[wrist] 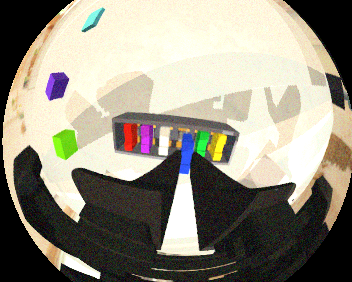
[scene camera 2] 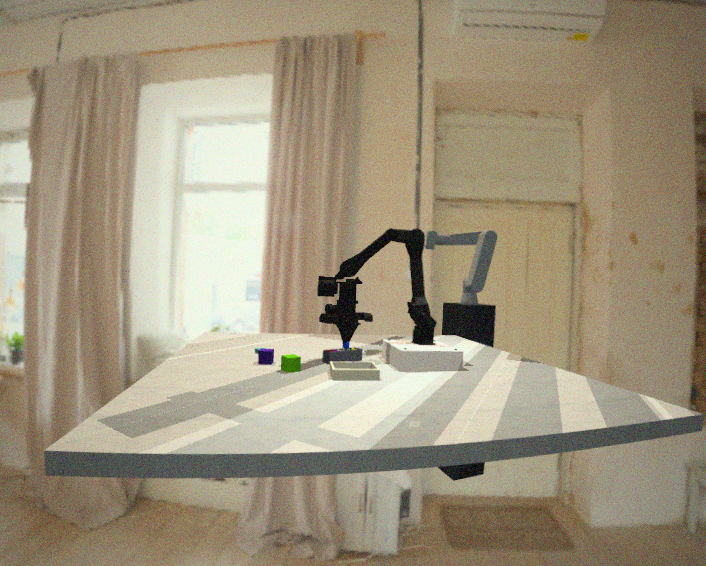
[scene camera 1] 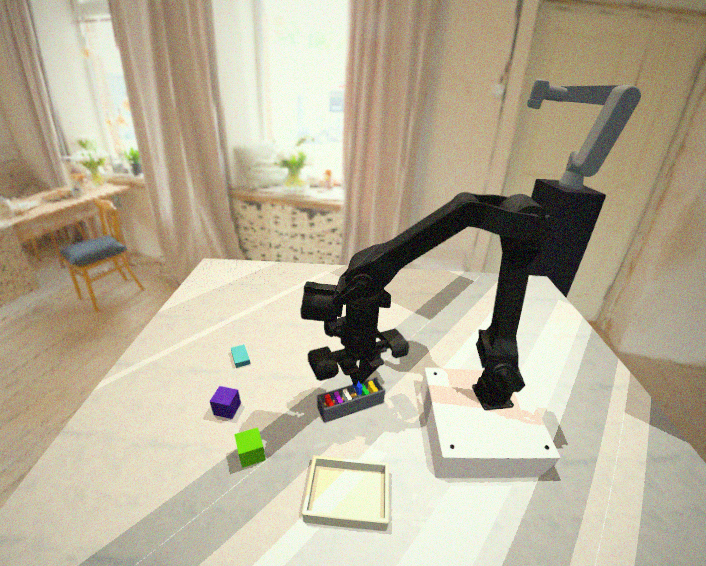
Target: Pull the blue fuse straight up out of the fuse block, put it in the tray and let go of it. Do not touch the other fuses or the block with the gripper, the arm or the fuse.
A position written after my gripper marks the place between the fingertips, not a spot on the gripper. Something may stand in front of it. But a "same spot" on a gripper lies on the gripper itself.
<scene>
my gripper: wrist 185,155; scene camera 2; scene camera 1
same spot on my gripper: (scene camera 1: pixel 367 366) = (scene camera 2: pixel 351 326)
</scene>
